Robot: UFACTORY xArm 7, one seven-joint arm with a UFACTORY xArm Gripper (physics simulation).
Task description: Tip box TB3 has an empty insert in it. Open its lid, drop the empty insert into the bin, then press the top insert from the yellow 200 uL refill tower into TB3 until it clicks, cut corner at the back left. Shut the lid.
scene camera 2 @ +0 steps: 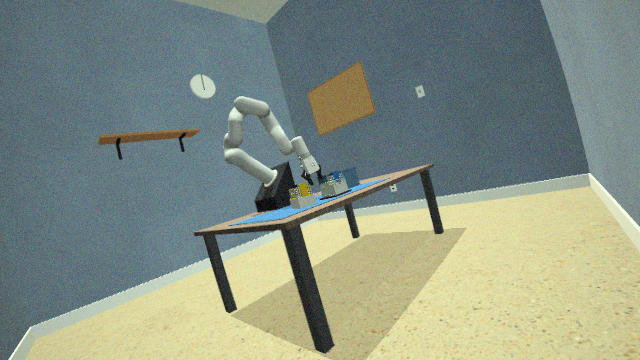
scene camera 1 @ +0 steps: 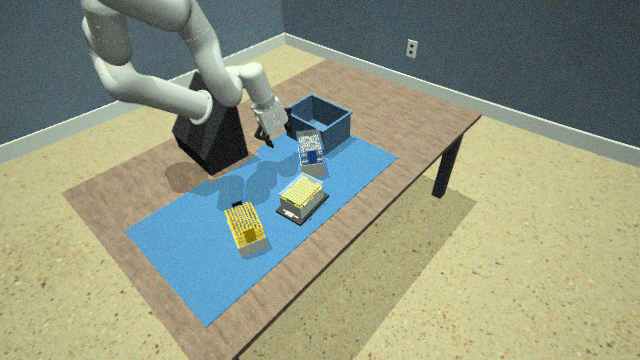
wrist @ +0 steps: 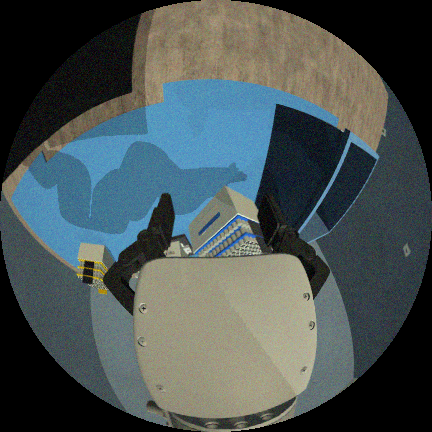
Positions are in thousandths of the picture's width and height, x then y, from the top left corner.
Labels:
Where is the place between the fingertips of my gripper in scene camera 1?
At 438,385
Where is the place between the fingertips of my gripper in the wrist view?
At 503,471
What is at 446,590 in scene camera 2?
A blue mat.

